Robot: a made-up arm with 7 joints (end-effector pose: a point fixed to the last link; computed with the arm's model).
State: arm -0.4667 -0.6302 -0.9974 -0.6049 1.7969 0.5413 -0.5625
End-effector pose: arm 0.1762 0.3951 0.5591 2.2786 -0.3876 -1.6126
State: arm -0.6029 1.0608 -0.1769 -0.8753 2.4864 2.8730 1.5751
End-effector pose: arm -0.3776 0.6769 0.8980 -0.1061 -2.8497 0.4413
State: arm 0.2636 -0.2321 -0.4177 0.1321 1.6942 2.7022 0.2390
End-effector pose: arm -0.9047 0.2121 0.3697 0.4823 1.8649 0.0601
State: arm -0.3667 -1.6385 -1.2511 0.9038 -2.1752 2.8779 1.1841
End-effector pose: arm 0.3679 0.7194 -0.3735 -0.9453 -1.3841 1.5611
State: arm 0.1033 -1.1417 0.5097 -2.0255 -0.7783 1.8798 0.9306
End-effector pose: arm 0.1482 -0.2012 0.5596 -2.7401 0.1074 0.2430
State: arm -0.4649 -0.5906 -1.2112 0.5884 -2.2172 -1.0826 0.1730
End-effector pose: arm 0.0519 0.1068 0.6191 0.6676 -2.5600 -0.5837
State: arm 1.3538 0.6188 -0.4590 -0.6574 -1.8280 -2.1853 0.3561
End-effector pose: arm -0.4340 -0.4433 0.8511 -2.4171 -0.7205 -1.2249
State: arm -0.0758 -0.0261 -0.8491 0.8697 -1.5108 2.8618 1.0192
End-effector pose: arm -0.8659 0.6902 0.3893 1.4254 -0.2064 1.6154
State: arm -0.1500 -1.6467 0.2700 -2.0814 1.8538 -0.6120 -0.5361
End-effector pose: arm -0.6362 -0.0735 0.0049 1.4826 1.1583 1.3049
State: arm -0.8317 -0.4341 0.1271 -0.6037 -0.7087 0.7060 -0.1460
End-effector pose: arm -0.0037 -0.1701 0.4916 0.4794 2.7227 1.4792
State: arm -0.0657 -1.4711 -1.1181 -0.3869 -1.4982 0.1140 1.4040
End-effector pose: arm 0.1900 0.0587 0.6484 1.1193 -1.7631 -0.2218
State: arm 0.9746 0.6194 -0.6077 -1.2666 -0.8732 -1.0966 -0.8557
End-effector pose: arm -0.5960 0.2448 0.4746 -2.5697 1.0126 -1.1185
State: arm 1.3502 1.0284 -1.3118 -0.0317 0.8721 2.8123 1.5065
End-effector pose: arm -0.2363 0.0154 1.1825 1.3652 -2.0836 0.6671
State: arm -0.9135 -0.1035 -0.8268 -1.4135 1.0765 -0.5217 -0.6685
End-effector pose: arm 0.3365 0.1149 0.6107 -1.9597 -0.4838 1.7266
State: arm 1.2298 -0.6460 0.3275 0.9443 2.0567 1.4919 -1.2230
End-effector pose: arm -0.4501 0.0939 0.3112 0.0925 1.2864 -0.2520
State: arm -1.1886 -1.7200 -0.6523 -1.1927 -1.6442 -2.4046 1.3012
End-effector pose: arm 0.4506 -0.2212 -0.3563 -1.8332 0.3898 1.2613
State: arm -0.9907 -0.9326 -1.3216 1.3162 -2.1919 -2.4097 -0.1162
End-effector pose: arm 0.2028 0.6001 0.4867 -0.5293 -2.8152 0.5981
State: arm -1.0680 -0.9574 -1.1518 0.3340 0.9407 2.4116 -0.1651
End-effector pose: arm 0.1653 0.9087 0.1219 1.7666 -0.2740 -0.7945
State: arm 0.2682 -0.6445 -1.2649 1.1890 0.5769 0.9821 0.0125
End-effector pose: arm -0.1715 -0.4519 0.4070 -2.0808 -0.8365 0.1359
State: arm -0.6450 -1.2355 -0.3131 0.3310 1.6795 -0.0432 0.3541
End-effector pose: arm 0.1124 -0.2300 0.4562 -2.3223 -0.6372 -0.1369
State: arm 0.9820 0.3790 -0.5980 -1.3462 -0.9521 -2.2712 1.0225
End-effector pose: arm -0.5669 -0.2225 -0.1256 -0.2934 -0.0728 -3.0305
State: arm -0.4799 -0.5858 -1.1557 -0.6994 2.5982 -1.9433 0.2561
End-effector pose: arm -0.8827 0.2093 0.3207 -1.6426 1.1774 -1.2573
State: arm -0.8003 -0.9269 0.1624 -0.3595 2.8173 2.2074 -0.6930
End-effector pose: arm 0.2714 0.7358 -0.2082 0.7728 -0.7204 -1.0677
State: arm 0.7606 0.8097 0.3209 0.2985 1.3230 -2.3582 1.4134
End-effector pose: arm -0.4916 -0.6358 0.6071 1.0815 -2.2975 -1.8126
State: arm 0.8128 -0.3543 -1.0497 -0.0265 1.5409 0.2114 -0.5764
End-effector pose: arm 0.3123 0.1148 0.3881 1.6443 1.0765 -2.0972
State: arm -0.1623 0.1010 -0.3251 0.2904 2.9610 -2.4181 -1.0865
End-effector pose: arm -0.7451 0.1236 0.4975 -0.2100 1.1568 0.3875
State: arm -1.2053 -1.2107 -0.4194 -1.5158 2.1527 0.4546 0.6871
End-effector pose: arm 0.1600 1.0541 0.0992 1.4313 -0.0529 0.2230
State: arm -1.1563 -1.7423 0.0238 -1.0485 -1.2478 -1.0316 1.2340
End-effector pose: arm 0.4795 0.7911 -0.1399 -1.0245 -1.4472 1.4701
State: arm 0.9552 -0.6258 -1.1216 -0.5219 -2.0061 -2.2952 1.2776
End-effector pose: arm -0.7004 -0.0967 -0.2471 0.5628 -0.5281 2.9734
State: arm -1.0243 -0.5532 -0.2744 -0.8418 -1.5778 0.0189 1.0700
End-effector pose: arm 0.3765 0.3180 0.7430 0.9207 -1.8065 -0.3535
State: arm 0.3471 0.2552 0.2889 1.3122 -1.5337 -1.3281 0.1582
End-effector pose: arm 0.0078 0.6098 0.3365 1.6510 0.0357 -1.0711
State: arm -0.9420 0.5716 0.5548 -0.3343 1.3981 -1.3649 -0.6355
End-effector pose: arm 0.1710 0.5601 -0.1621 0.2579 -0.9415 0.4227
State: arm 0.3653 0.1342 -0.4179 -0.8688 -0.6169 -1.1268 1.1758
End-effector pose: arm -0.1717 0.7619 0.1048 0.4762 -0.5007 1.1483
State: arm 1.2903 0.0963 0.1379 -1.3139 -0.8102 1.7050 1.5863
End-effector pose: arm 0.4059 0.3096 0.1173 1.5803 0.8079 -0.8782
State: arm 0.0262 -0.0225 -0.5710 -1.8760 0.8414 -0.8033 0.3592
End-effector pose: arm 0.2007 0.4773 0.8384 -1.3758 -2.1490 0.8882
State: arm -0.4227 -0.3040 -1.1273 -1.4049 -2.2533 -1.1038 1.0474
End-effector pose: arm -0.3794 0.9906 0.2732 0.9524 -0.5893 1.3617
